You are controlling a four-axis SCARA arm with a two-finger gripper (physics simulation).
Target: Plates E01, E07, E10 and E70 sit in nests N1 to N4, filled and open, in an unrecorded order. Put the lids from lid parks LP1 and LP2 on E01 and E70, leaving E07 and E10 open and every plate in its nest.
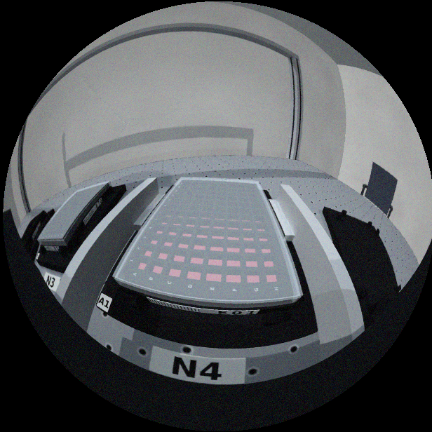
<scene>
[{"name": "black nest N4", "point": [229, 331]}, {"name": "lid park LP1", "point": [363, 253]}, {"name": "black nest n3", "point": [53, 260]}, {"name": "N4 sign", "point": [211, 370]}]
</scene>
